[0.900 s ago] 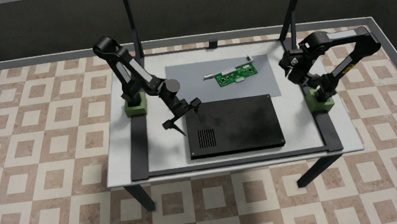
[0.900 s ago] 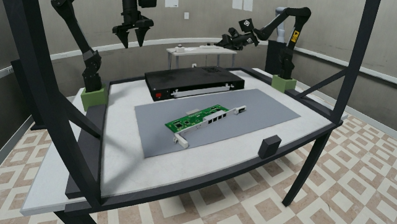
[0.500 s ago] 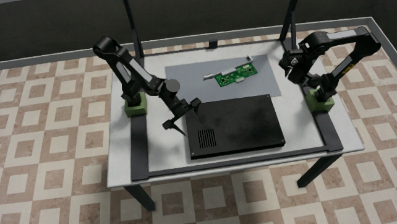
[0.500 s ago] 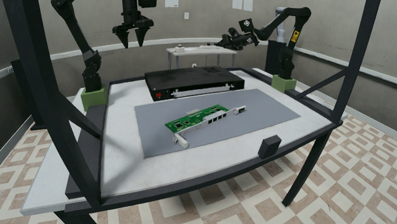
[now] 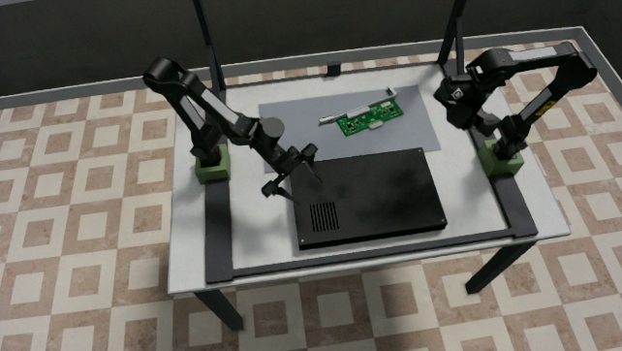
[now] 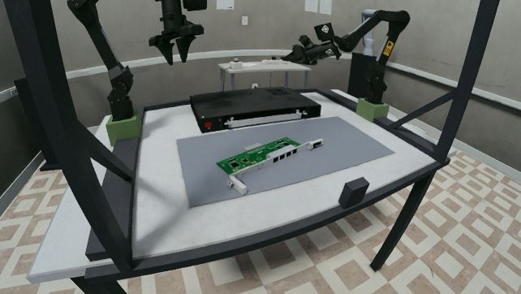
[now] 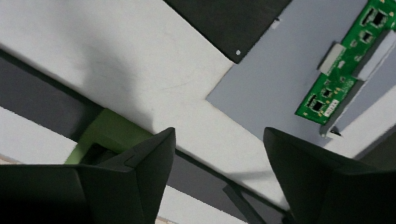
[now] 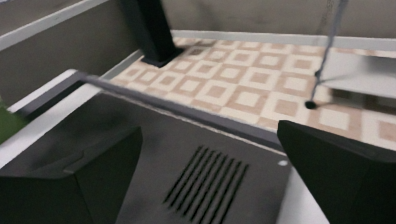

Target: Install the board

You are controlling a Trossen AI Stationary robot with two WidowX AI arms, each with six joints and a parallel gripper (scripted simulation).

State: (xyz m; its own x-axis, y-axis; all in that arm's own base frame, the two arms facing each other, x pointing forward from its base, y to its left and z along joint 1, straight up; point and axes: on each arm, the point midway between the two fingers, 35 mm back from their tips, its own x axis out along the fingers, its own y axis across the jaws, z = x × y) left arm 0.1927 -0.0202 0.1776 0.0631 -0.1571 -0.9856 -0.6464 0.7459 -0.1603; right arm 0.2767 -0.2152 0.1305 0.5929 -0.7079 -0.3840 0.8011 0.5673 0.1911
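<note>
My left gripper is now 170 mm past the grey mat, 300 mm to the left of it and 260 mm above it. Also, from my left hand: black enclosure (100 mm ahead, 260 mm to the right, 220 mm below).
</note>
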